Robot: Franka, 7 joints.
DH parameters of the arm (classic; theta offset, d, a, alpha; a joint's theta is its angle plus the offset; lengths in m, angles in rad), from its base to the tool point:
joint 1: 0 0.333 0 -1.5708
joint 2: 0 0 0 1.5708
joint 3: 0 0.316 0.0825 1.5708
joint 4: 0 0 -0.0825 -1.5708
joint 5: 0 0.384 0 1.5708
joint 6: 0 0 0.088 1.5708
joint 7: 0 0.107 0 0
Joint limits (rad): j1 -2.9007..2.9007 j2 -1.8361..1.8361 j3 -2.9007..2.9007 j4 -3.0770..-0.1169 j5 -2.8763..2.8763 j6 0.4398..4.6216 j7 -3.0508..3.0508
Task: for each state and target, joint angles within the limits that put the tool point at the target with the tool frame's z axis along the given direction. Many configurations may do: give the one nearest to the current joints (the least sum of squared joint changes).
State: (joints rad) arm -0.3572 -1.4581 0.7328 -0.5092 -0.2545 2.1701 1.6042
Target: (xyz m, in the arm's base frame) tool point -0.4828 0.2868 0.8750 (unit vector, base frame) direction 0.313 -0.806 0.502
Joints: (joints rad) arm -0.5753 -1.2336 0.1536 -0.5195 -0.6595 1.4480 1.6042
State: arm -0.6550 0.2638 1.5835 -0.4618 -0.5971 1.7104 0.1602
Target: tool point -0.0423 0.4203 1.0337 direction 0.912 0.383 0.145
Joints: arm -0.2591 -0.3037 1.5422 -0.7582 -0.9783 1.9402 0.1602
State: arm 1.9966 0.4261 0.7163 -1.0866 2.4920 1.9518 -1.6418
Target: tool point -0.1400 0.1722 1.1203 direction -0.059 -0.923 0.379
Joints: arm 1.6225 0.0653 0.4533 -0.5720 2.6000 1.4046 -1.6418
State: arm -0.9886 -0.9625 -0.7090 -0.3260 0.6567 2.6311 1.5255
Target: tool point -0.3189 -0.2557 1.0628 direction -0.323 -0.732 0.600
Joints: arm -0.4895 -0.2836 -1.3456 -0.8970 0.4748 3.0522 1.5255
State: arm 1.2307 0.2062 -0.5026 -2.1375 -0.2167 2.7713 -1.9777
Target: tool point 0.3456 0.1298 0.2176 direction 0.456 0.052 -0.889
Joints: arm 1.2562 0.1208 -0.7863 -2.9145 0.2784 3.4570 -1.9777
